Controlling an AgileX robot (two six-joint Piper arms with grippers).
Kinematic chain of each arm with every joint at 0, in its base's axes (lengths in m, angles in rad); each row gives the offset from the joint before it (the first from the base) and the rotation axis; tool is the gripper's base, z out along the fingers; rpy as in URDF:
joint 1: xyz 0 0 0.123 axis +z
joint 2: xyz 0 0 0 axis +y
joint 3: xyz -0.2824 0 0.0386 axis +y
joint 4: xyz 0.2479 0 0.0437 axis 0.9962 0 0.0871
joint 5: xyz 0 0 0 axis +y
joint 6: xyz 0.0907 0 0.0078 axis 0.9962 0 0.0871
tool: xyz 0 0 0 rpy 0 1.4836 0
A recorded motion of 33 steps. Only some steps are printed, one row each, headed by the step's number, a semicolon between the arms.
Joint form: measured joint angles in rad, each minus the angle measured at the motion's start. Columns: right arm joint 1, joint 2, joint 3, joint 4, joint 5, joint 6; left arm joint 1, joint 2, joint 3, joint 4, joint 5, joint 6.
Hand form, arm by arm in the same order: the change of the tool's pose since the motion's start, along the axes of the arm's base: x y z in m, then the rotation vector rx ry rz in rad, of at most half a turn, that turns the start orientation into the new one. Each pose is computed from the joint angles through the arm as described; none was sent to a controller.
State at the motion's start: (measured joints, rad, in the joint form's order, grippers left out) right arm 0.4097 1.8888 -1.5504 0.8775 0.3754 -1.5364; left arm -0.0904 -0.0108 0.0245 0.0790 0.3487 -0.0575
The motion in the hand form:
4: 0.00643 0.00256 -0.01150 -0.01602 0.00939 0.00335; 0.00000 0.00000 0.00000 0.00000 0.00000 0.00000
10: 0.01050 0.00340 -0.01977 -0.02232 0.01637 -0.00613; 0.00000 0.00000 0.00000 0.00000 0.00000 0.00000
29: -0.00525 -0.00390 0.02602 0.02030 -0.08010 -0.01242; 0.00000 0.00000 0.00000 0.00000 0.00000 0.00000
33: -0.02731 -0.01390 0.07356 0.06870 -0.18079 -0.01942; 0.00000 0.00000 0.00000 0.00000 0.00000 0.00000
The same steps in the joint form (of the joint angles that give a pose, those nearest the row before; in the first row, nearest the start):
4: 0.0000 0.0340 -0.0111 0.0048 -0.0047 -0.0174; 0.0000 0.0000 0.0000 0.0000 0.0000 0.0000
10: 0.0000 0.0546 -0.0126 0.0087 -0.0190 -0.0219; 0.0000 0.0000 0.0000 0.0000 0.0000 0.0000
29: 0.0000 -0.0456 -0.0126 0.0122 -0.0264 -0.0240; 0.0000 0.0000 0.0000 0.0000 0.0000 0.0000
33: 0.0000 -0.1550 -0.0126 0.0122 -0.0322 -0.0190; 0.0000 0.0000 0.0000 0.0000 0.0000 0.0000

